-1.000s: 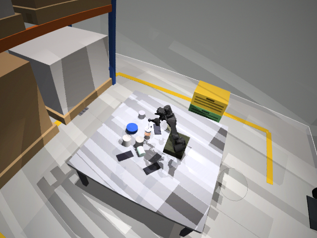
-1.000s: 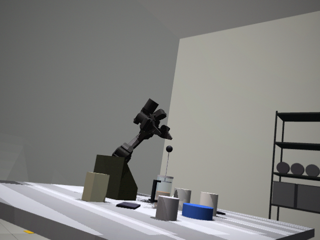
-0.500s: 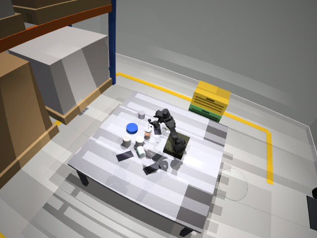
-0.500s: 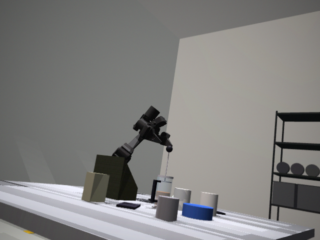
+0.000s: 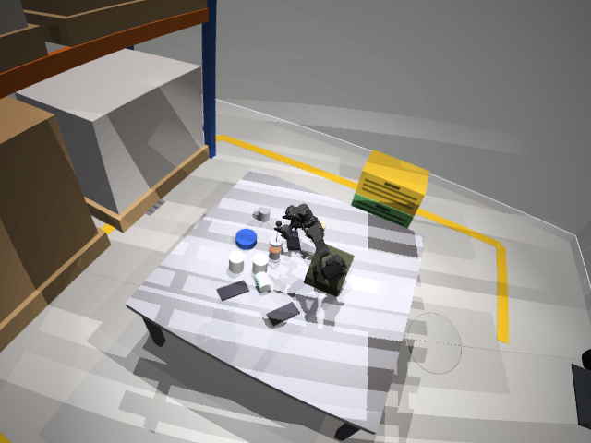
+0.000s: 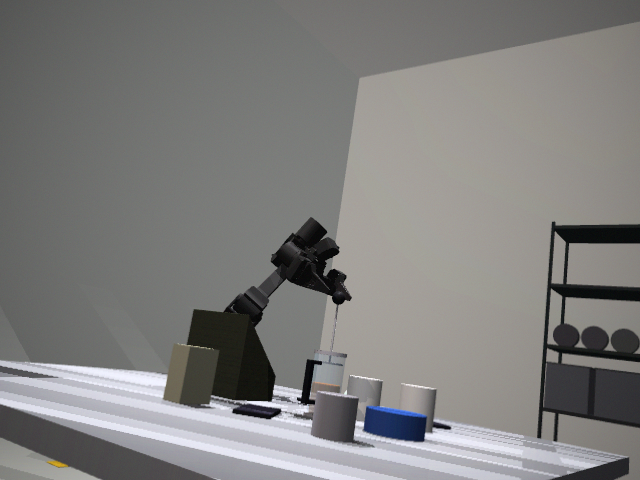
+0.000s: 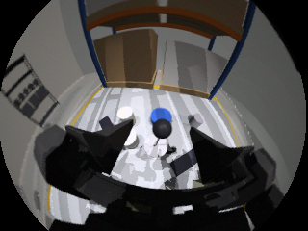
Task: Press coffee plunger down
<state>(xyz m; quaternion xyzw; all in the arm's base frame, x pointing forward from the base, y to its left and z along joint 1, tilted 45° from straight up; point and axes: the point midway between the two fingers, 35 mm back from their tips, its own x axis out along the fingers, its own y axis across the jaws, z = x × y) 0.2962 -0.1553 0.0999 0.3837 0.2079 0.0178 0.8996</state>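
Right now the coffee press is 1 cm behind my gripper tip, 2 cm to the right of it and 14 cm below it. From my gripper tip the other things lie so: grey cylinder (15 cm ahead, 26 cm to the right, 23 cm below); then beige block (19 cm behind, 23 cm to the right, 21 cm below); then blue disc (18 cm ahead, 4 cm to the right, 25 cm below).
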